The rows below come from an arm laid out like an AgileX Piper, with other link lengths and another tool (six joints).
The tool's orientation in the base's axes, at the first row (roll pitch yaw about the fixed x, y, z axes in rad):
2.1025, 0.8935, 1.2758
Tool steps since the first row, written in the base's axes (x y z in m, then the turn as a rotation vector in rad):
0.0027, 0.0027, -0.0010, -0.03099, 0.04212, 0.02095
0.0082, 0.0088, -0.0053, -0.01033, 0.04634, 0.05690
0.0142, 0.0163, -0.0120, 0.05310, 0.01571, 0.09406
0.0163, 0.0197, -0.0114, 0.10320, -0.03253, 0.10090
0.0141, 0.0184, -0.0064, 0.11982, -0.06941, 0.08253
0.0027, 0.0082, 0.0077, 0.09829, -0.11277, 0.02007
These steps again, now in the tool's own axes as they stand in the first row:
0.0029, 0.0026, 0.0005, 0.00328, 0.01109, -0.05513
0.0109, 0.0071, 0.0020, -0.01844, 0.04666, -0.05454
0.0217, 0.0113, 0.0036, -0.05420, 0.09472, -0.00207
0.0237, 0.0147, 0.0028, -0.07933, 0.10861, 0.06165
0.0186, 0.0152, 0.0005, -0.08410, 0.09173, 0.10246
-0.0006, 0.0101, -0.0057, -0.06535, 0.02186, 0.13428

